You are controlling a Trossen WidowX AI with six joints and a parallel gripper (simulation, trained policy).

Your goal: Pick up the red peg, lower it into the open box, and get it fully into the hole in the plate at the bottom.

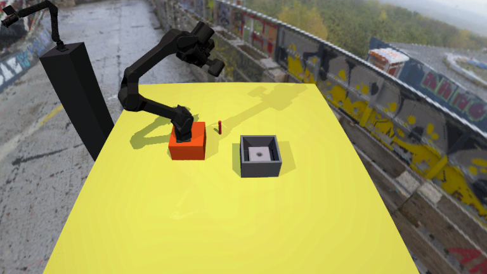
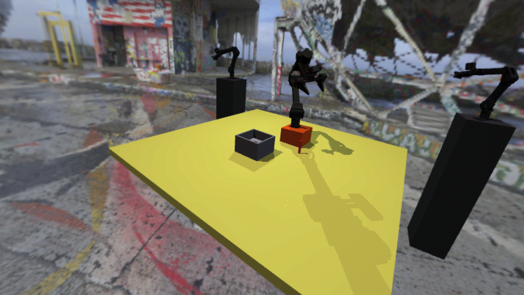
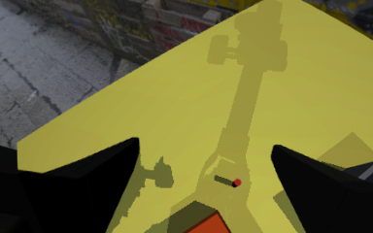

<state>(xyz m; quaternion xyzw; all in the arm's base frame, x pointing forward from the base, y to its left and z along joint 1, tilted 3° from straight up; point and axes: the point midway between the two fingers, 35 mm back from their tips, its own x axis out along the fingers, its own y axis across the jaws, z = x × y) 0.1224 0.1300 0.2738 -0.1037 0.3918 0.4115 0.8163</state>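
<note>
Now: the red peg 31 cm below my gripper tip, 4 cm ahead of it and 3 cm to the right of it. Also, from my gripper tip: light grey plate 31 cm below, 25 cm to the right, 19 cm ahead; dark grey box 33 cm below, 25 cm to the right, 19 cm ahead.
</note>
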